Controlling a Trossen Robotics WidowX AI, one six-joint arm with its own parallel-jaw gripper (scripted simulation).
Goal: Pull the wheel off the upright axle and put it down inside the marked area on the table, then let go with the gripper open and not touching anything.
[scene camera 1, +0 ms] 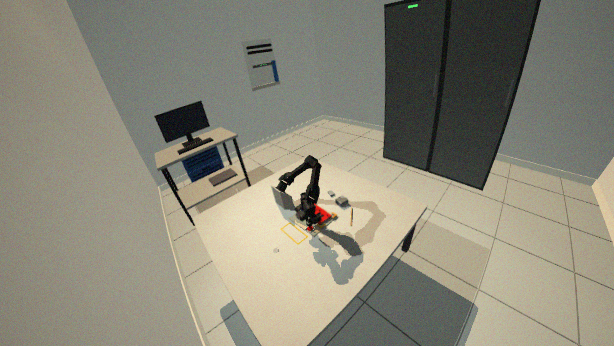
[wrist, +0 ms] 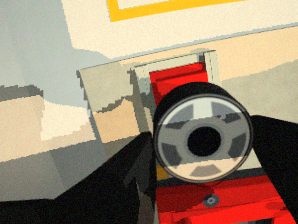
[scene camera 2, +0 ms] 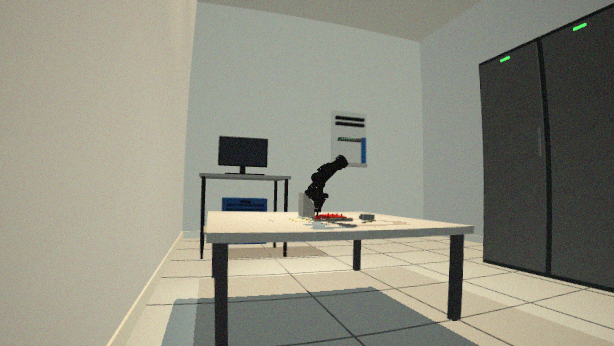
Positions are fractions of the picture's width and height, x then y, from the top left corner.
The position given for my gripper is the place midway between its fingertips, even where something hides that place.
I see my gripper (wrist: 0.67, 0.60) and a wheel (wrist: 0.64, 0.48).
